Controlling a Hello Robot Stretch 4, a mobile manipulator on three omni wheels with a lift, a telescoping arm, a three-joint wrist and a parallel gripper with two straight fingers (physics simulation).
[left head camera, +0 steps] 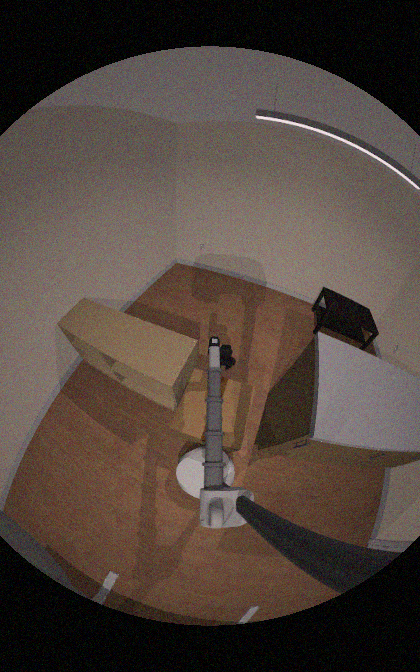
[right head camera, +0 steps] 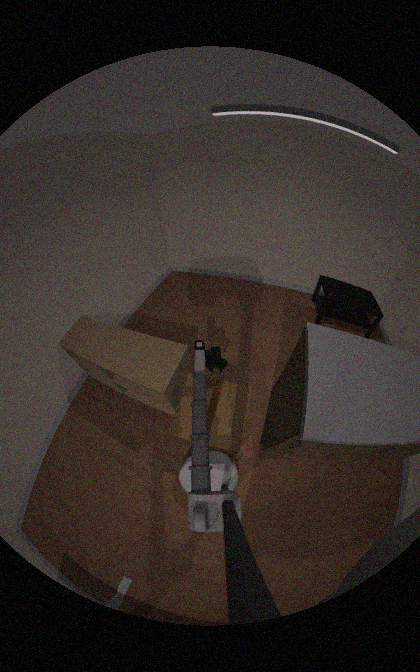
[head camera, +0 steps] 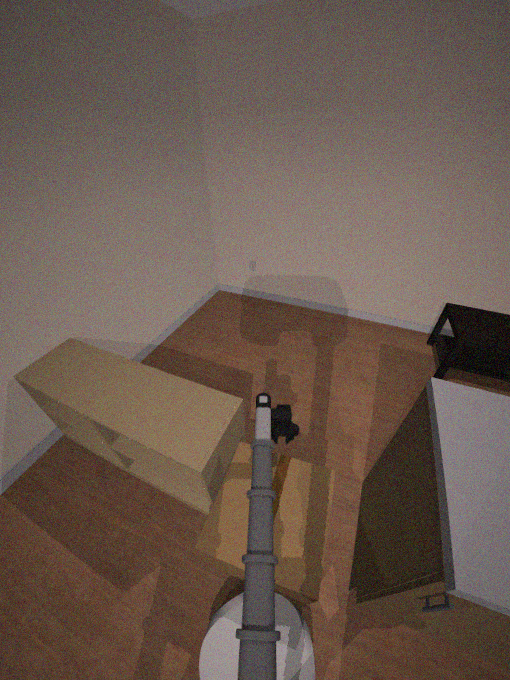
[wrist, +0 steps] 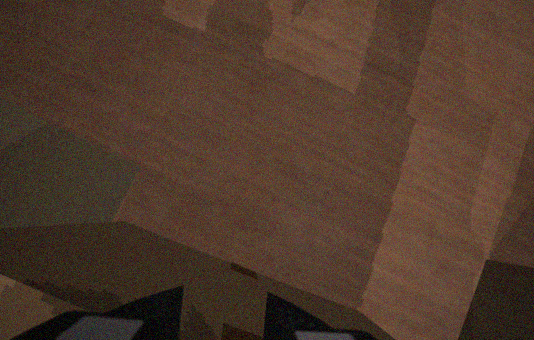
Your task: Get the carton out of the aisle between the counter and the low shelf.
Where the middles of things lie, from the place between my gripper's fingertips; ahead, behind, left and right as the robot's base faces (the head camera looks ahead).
Scene:
The carton (head camera: pixel 301 511) lies 27 cm behind my hand, 4 cm to the left of it and 25 cm below it.

